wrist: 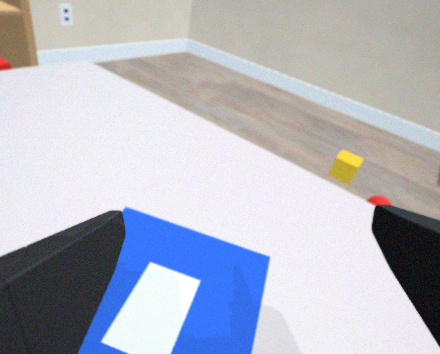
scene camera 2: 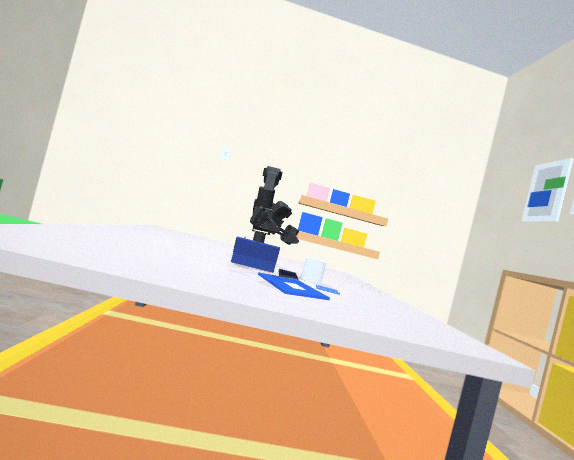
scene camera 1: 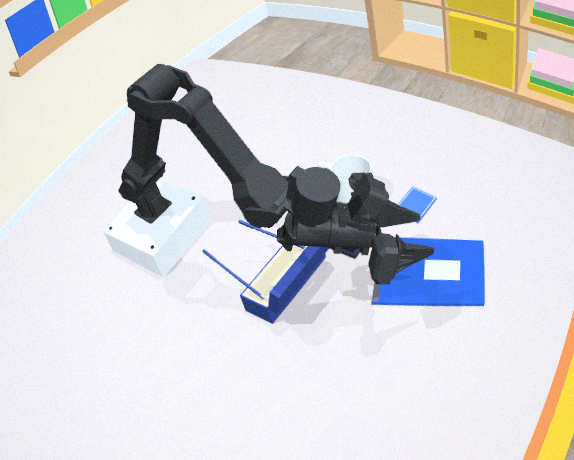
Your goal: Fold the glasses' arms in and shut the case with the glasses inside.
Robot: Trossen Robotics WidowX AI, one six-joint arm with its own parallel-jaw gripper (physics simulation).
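Places are measured from the arm's base along level axes (x ahead, y up, z right), in centimetres.
Where they show: gripper, between the fingertips: [wrist: 247, 219] [scene camera 2: 288, 237] [scene camera 1: 426, 233]; arm's base, origin of its link: [scene camera 1: 152, 208].
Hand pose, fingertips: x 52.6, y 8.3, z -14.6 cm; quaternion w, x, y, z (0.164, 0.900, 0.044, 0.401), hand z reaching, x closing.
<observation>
Things, the pixels of their top centre, and the offset from my fingertips. "pt": a spot on its surface instead.
- dark blue case, a spot on its surface: [scene camera 1: 259, 308] pt dx -20.3, dy -11.4, dz +19.2 cm
- blue book, centre of its top: [wrist: 143, 333] [scene camera 1: 432, 269] [scene camera 2: 291, 284] dx -0.8, dy -14.0, dz -4.5 cm
- small blue card, centre of its top: [scene camera 1: 415, 203] [scene camera 2: 327, 288] dx -12.1, dy -14.3, dz -17.5 cm
- white cup, a spot on its surface: [scene camera 1: 351, 166] pt dx -25.6, dy -9.1, dz -15.2 cm
- mostly hidden black object, centre of its top: [scene camera 1: 330, 228] [scene camera 2: 288, 273] dx -22.6, dy -14.0, dz -3.0 cm
The dark blue case [scene camera 1: 259, 308] [scene camera 2: 255, 256] stands open, with a cream lining and its lid [scene camera 1: 300, 280] raised on the side away from the robot base. Two thin blue glasses' arms stick out unfolded from the case toward the base: the near arm [scene camera 1: 230, 271] and the far arm [scene camera 1: 256, 228]. The rest of the glasses is hidden in the case, and the case's far end is behind my wrist. My gripper [scene camera 1: 426, 233] [wrist: 247, 219] is open and empty, in the air beyond the case, near the blue book. The case does not show in the wrist view.
A blue book [scene camera 1: 465, 291] [scene camera 2: 277, 281] [wrist: 212, 317] with a white label lies right of the case. A small blue card [scene camera 1: 419, 201] [scene camera 2: 327, 289], a white cup [scene camera 1: 351, 166] [scene camera 2: 313, 270] and a mostly hidden black object [scene camera 1: 350, 252] [scene camera 2: 288, 274] are near my gripper.
</observation>
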